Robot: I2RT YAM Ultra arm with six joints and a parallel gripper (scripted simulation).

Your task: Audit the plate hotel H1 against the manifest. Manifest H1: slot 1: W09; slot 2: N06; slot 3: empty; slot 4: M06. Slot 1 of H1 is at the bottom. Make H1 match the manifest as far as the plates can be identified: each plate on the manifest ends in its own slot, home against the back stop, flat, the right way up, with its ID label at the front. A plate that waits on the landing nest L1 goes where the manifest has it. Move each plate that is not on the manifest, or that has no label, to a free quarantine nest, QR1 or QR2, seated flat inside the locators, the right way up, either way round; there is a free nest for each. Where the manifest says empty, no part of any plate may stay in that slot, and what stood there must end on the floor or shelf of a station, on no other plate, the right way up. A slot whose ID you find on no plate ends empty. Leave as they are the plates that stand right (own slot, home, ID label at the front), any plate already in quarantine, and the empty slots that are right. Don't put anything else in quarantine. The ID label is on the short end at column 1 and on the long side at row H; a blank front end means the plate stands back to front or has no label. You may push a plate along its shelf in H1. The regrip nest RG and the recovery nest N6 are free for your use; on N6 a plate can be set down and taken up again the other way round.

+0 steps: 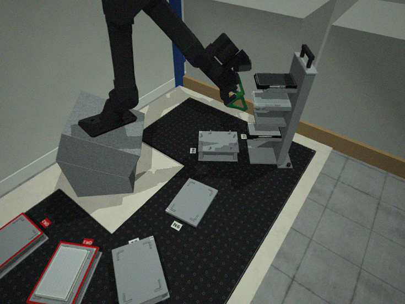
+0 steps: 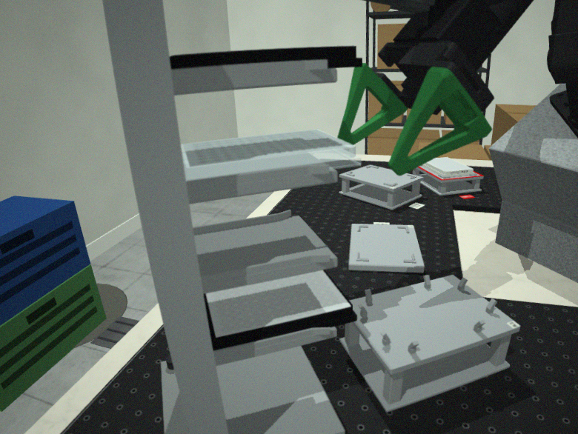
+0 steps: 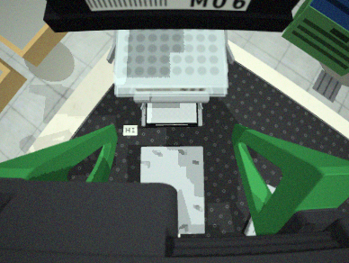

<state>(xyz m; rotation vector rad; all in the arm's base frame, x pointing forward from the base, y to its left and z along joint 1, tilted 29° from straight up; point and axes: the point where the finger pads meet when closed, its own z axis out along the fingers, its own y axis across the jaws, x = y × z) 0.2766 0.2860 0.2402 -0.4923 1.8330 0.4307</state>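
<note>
Right now my hand is 80 mm short of the clear plate, 60 mm to the right of it and 10 mm below it. Round my hand: plate hotel H1 (140 mm ahead, 100 mm to the left, 60 mm below); then H1 tag (20 mm behind, 110 mm to the left, 260 mm below); then regrip nest RG (70 mm behind, 40 mm to the right, 200 mm below).
</note>
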